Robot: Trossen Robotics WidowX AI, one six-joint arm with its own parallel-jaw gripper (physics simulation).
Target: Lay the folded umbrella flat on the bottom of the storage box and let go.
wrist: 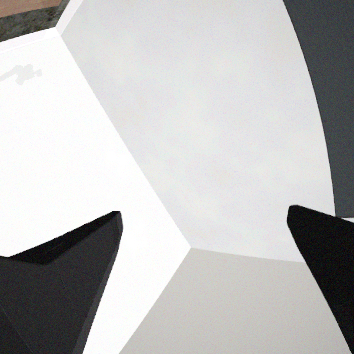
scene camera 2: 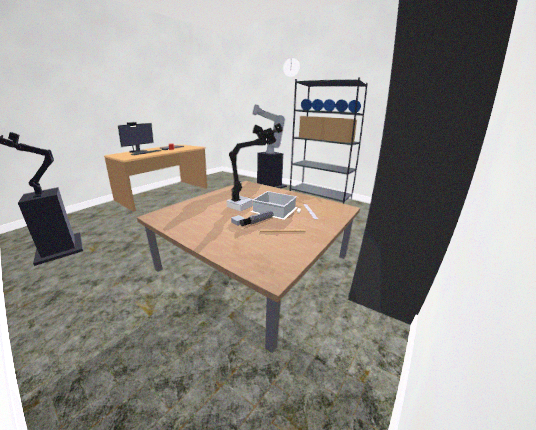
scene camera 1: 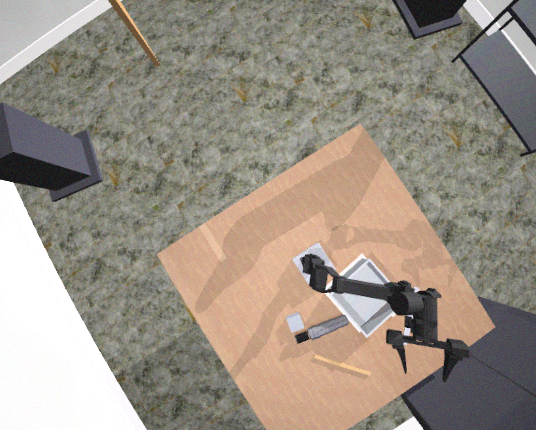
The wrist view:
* gripper
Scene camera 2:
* white storage box: on the table
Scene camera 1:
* gripper
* white storage box
